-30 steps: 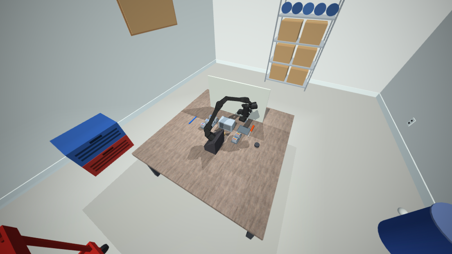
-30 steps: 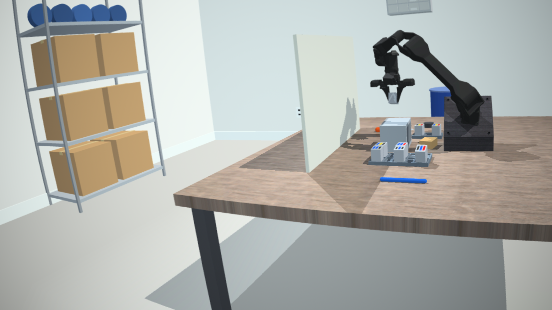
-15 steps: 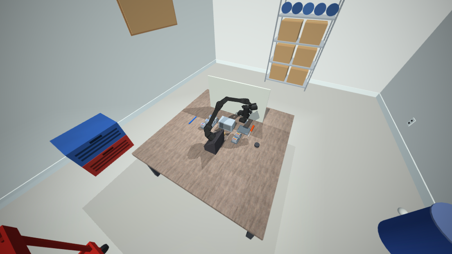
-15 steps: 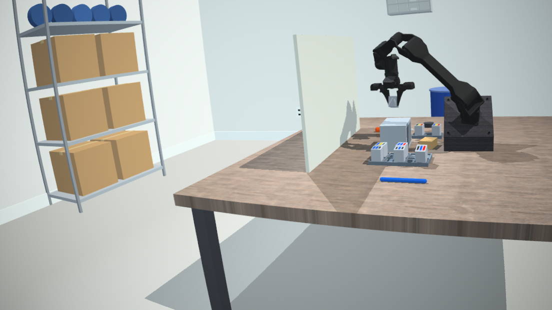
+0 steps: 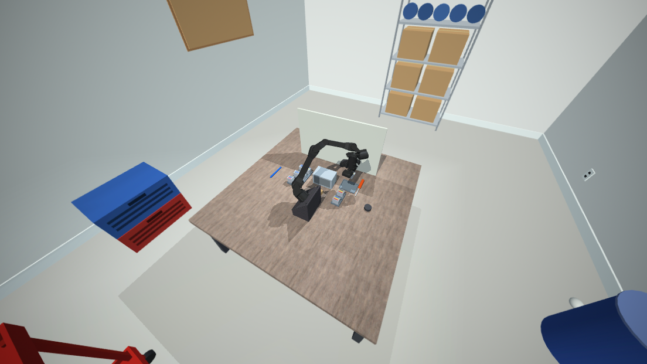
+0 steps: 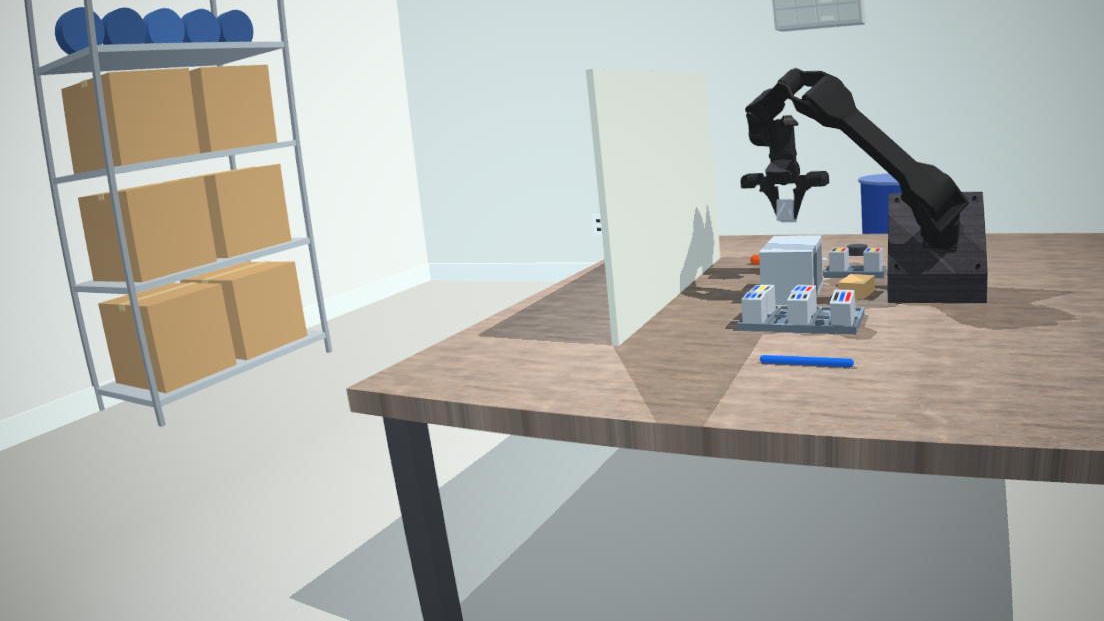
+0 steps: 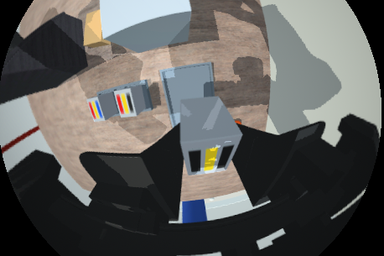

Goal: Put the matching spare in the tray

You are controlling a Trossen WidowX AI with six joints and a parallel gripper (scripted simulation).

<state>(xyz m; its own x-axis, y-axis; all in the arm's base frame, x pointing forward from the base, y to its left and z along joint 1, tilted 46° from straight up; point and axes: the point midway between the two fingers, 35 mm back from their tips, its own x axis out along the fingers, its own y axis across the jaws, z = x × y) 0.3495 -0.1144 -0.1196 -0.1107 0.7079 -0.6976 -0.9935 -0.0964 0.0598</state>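
My gripper tip is now 110 mm above the flat grey tray. From my gripper tip the other things lie so: black puck: 110 mm behind, 200 mm to the right, 110 mm below; then tan block: 190 mm behind, 170 mm to the left, 100 mm below; then grey mounted unit: 60 mm behind, 200 mm to the left, 70 mm below.
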